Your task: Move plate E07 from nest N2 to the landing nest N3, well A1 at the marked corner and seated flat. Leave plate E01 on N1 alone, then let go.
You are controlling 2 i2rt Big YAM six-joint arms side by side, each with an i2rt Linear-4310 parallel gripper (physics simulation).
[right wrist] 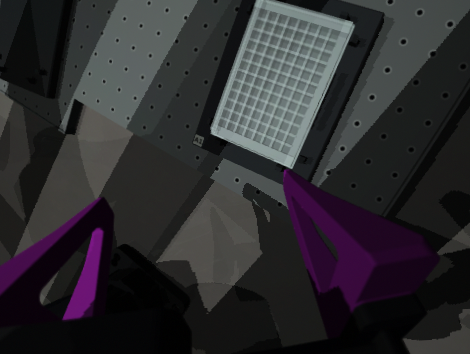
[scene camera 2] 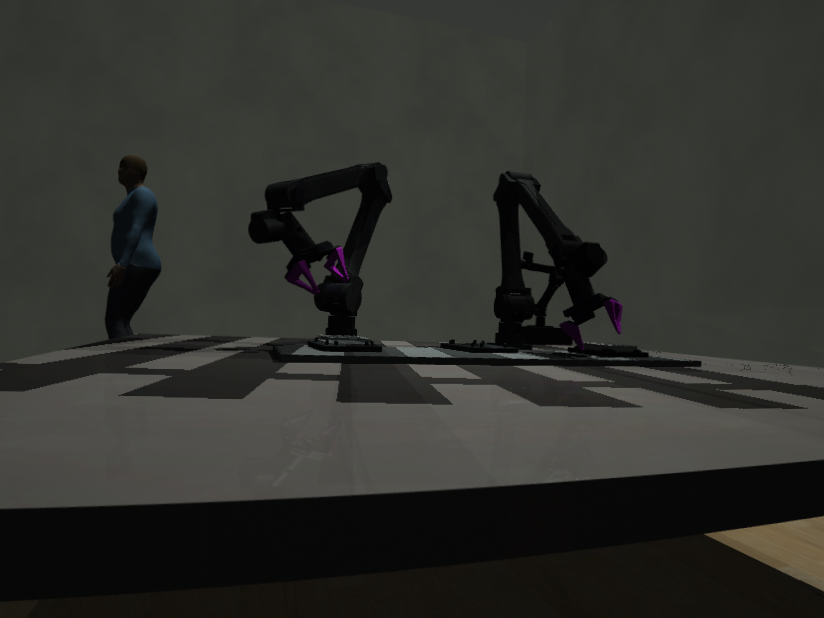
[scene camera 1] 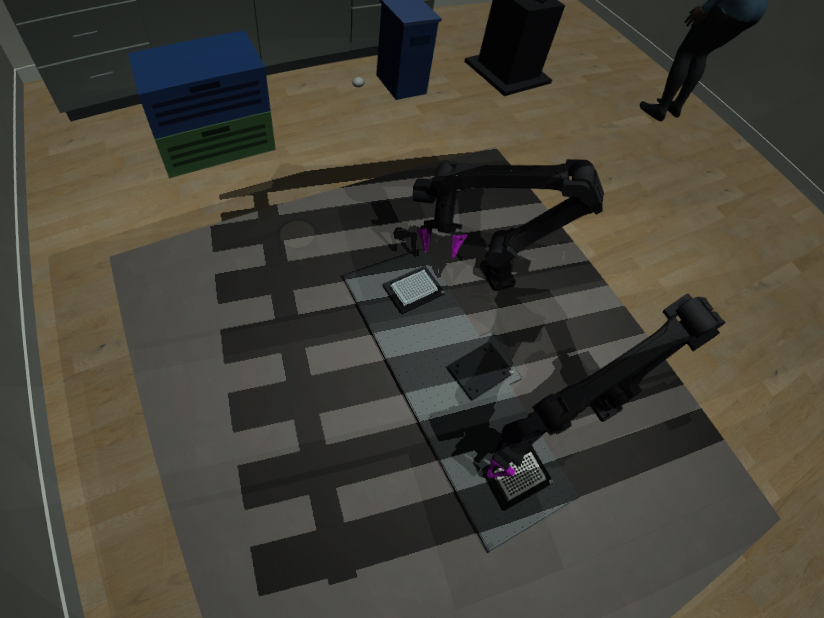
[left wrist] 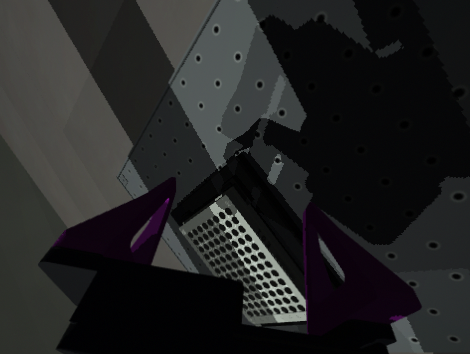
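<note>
A pale square-well plate (scene camera 1: 415, 287) (scene camera 2: 342, 338) (right wrist: 285, 80) lies in a dark nest at the far end of the perforated board in scene camera 1; an A1 mark (right wrist: 198, 140) shows at that nest's corner. A plate with round wells (scene camera 1: 527, 480) (left wrist: 240, 260) lies in the near-end nest. Between them is an empty dark nest (scene camera 1: 480, 372) (scene camera 2: 479, 346) (right wrist: 30, 40). I cannot read which plate is E07 or E01. My right gripper (scene camera 1: 440, 254) (scene camera 2: 331, 286) (right wrist: 196, 191) is open, above and beside the square-well plate. My left gripper (scene camera 1: 501, 470) (scene camera 2: 599, 340) (left wrist: 241, 196) is open, low over the round-well plate.
The perforated board (scene camera 1: 425, 335) (left wrist: 217, 70) lies on the grey table (scene camera 1: 179, 332) (scene camera 2: 199, 445), under striped shadows. Blue and green crates (scene camera 1: 203, 86), a blue bin (scene camera 1: 407, 56) and a black stand (scene camera 1: 519, 43) are on the floor. A person (scene camera 1: 705, 49) (scene camera 2: 133, 246) stands beyond the table.
</note>
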